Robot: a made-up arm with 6 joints.
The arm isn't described. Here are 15 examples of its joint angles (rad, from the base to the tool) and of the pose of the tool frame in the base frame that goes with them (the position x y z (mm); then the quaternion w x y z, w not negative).
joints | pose
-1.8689 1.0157 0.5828 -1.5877 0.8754 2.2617 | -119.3 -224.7 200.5 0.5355 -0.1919 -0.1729 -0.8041
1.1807 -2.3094 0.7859 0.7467 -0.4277 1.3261 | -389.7 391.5 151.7 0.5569 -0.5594 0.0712 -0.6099
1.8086 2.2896 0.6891 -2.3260 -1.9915 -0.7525 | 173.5 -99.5 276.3 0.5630 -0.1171 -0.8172 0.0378
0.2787 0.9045 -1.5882 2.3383 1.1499 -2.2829 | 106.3 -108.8 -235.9 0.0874 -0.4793 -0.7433 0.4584
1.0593 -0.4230 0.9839 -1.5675 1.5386 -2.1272 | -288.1 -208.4 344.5 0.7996 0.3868 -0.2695 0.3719
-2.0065 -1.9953 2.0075 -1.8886 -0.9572 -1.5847 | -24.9 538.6 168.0 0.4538 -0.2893 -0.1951 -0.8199
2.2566 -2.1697 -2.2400 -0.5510 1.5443 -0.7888 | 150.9 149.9 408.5 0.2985 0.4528 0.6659 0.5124
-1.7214 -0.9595 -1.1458 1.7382 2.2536 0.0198 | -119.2 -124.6 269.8 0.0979 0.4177 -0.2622 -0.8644
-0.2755 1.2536 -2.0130 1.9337 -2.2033 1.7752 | -57.3 369.6 -145.6 0.1768 0.5184 -0.4363 -0.7139
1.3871 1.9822 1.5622 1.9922 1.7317 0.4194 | 325.3 427.3 227.2 0.3915 -0.2708 0.8241 0.3071
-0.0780 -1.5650 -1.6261 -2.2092 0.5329 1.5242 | 57.5 141.7 446.9 0.4796 0.5220 0.6877 -0.1566
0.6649 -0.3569 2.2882 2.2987 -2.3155 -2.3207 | 22.1 -100.3 -29.6 0.6375 0.3194 -0.4749 -0.5158
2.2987 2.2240 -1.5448 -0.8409 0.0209 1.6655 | 227.8 -110.5 360.6 0.2485 -0.2697 0.6480 0.6675
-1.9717 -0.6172 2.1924 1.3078 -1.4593 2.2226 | -220.9 -378.4 -70.5 0.6456 -0.3050 -0.6481 -0.2647
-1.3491 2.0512 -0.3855 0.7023 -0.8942 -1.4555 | -15.4 288.9 446.2 0.3325 -0.4517 0.2894 -0.7757
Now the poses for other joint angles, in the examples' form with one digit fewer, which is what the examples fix.
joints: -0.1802 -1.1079 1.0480 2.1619 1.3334 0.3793
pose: 105 -360 253 0.221 -0.280 -0.470 0.807
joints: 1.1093 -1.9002 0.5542 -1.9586 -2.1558 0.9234
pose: 170 333 337 0.453 0.094 0.181 0.868
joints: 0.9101 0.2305 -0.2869 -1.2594 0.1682 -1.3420
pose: -352 -271 189 0.858 0.223 -0.462 -0.030
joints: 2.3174 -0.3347 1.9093 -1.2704 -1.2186 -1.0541
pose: -346 -229 -140 0.025 0.732 0.649 0.204
